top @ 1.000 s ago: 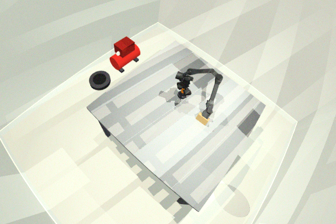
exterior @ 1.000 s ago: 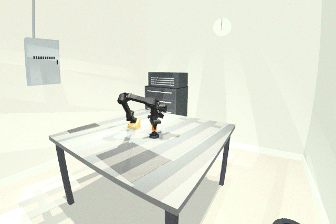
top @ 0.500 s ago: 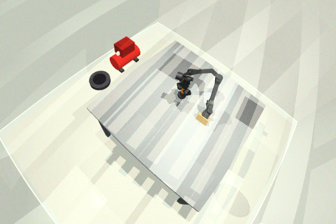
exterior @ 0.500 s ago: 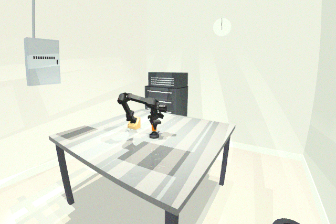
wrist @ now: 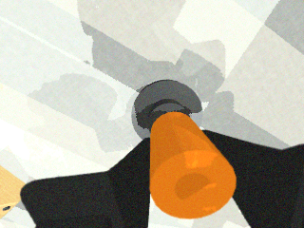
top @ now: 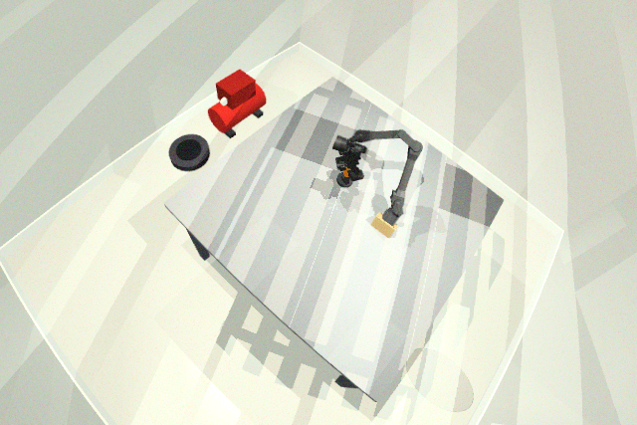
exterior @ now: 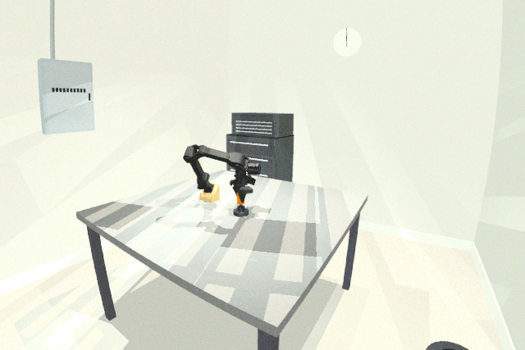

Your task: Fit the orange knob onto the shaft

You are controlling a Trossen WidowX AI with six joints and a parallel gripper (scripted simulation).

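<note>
Right now the orange knob is 2 cm above my gripper tip. Round my gripper tip: pedestal (4 cm below).
</note>
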